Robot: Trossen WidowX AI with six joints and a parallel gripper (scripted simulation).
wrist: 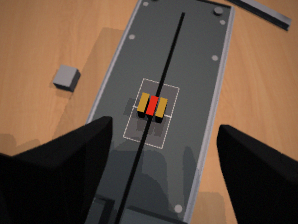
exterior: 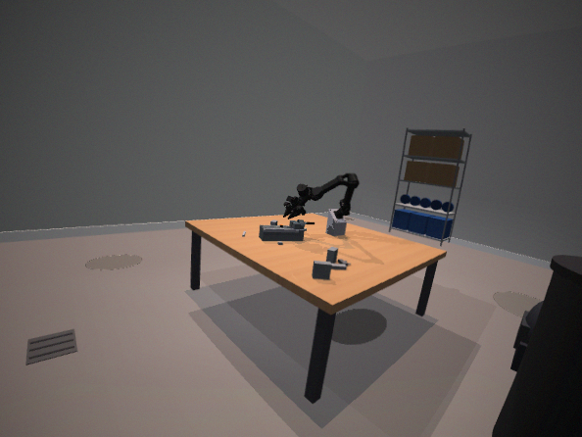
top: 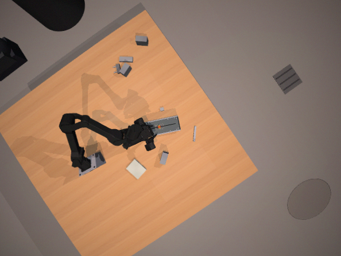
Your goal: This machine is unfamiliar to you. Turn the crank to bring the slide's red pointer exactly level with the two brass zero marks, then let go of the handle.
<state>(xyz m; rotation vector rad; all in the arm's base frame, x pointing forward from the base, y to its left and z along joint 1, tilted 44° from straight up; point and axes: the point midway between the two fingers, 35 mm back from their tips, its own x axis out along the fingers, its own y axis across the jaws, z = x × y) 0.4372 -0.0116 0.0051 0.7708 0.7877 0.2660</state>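
Right now the red pointer is 30 mm ahead of my gripper tip, 10 mm to the left of it and 50 mm below it. Also, from my gripper tip: small grey cube 90 mm ahead, 100 mm to the left, 120 mm below; then thin grey bar 200 mm ahead, 140 mm to the right, 130 mm below; then dark crank handle 140 mm behind, 80 mm to the left, 20 mm below.
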